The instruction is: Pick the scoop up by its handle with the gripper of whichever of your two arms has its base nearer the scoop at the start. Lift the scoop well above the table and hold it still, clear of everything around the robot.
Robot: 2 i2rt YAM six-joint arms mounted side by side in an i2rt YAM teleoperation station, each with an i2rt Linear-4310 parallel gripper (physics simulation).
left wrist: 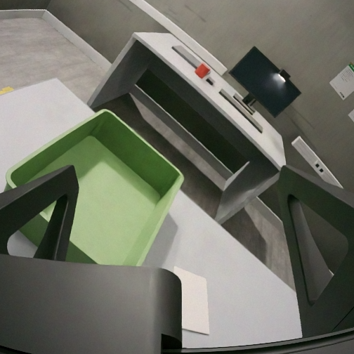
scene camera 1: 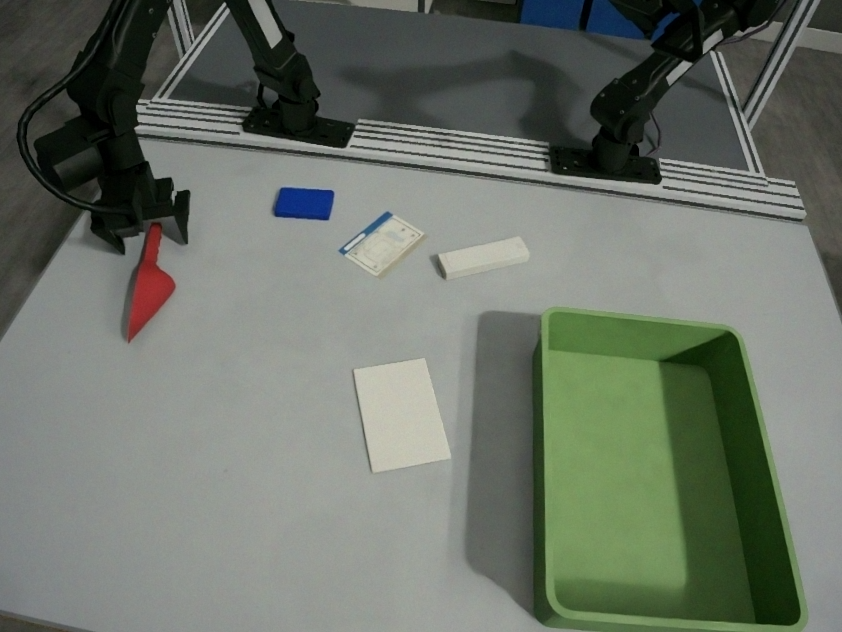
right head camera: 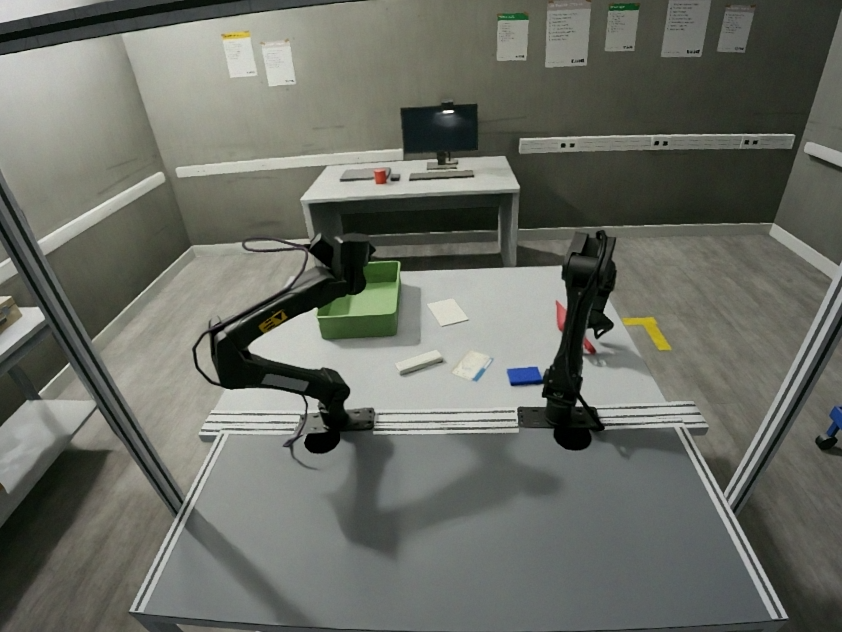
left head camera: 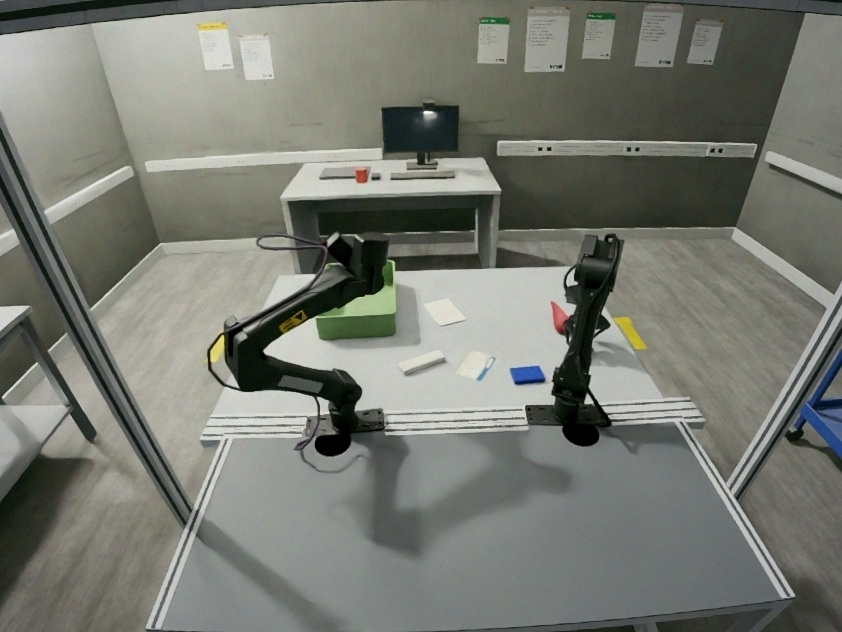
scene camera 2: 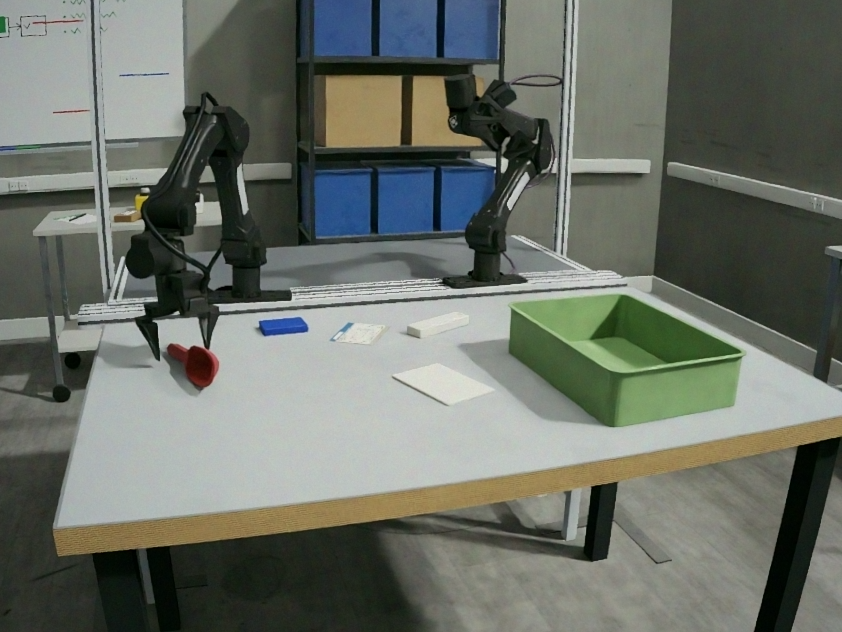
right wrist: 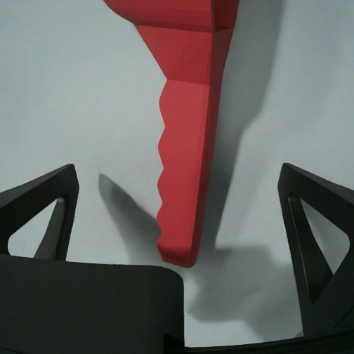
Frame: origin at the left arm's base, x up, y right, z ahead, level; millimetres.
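Seen in the pictures: left gripper, fingertip midpoint: (scene camera 1: 678, 36) (scene camera 2: 520, 132); right gripper, fingertip midpoint: (scene camera 1: 155, 247) (scene camera 2: 182, 355); left arm's base, origin of the base link: (scene camera 1: 604, 167) (right head camera: 336, 423) (left head camera: 345, 424) (scene camera 2: 485, 282); right arm's base, origin of the base link: (scene camera 1: 298, 129) (right head camera: 557, 419) (left head camera: 564, 416) (scene camera 2: 246, 298).
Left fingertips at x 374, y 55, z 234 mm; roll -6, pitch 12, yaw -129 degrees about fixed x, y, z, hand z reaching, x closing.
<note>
Pixels of each thing's top centre, then the offset from my left fingertips to it.
- red scoop, middle of its top: (scene camera 1: 149, 257) (scene camera 2: 200, 337) (right head camera: 569, 317) (left head camera: 566, 317) dx -328, dy +652, dz +90 mm
- blue block, middle of its top: (scene camera 1: 304, 200) (scene camera 2: 283, 322) (right head camera: 524, 374) (left head camera: 527, 372) dx -378, dy +465, dz -99 mm
- card, middle of its top: (scene camera 1: 384, 243) (scene camera 2: 360, 333) (right head camera: 472, 365) (left head camera: 474, 364) dx -391, dy +326, dz -25 mm
- white bar, middle of its top: (scene camera 1: 484, 253) (scene camera 2: 438, 319) (left head camera: 421, 359) (right head camera: 418, 359) dx -373, dy +168, dz -1 mm
- pale sheet, middle of its top: (scene camera 1: 400, 411) (scene camera 2: 442, 381) (right head camera: 447, 311) (left head camera: 444, 311) dx -388, dy +279, dz +273 mm
- green bin, middle of its top: (scene camera 1: 661, 448) (scene camera 2: 620, 326) (left head camera: 357, 286) (right head camera: 360, 286) dx -301, dy -20, dz +346 mm
A red scoop (left head camera: 559, 318) (right head camera: 561, 315) (scene camera 1: 150, 289) (scene camera 2: 201, 367) (right wrist: 185, 150) lies on the table, at the left in both scene views. Its grooved handle points toward the robot's side. My right gripper (scene camera 1: 153, 246) (scene camera 2: 182, 352) (right wrist: 178, 174) is open and points down low over the handle. In the right wrist view the handle lies between the two spread fingers, with a gap on each side. My left gripper (left wrist: 177, 175) is open and empty, raised high; the green bin shows beyond it. The right arm hides part of the scoop in both head views.
A blue block (scene camera 1: 304, 203) (scene camera 2: 283, 326) lies beside the right gripper. A card (scene camera 1: 384, 244), a white bar (scene camera 1: 484, 257) and a pale sheet (scene camera 1: 401, 416) lie mid-table. A green bin (scene camera 1: 540, 476) (scene camera 2: 666, 401) stands at the right in the scene views. The table's side edge is near the right gripper.
</note>
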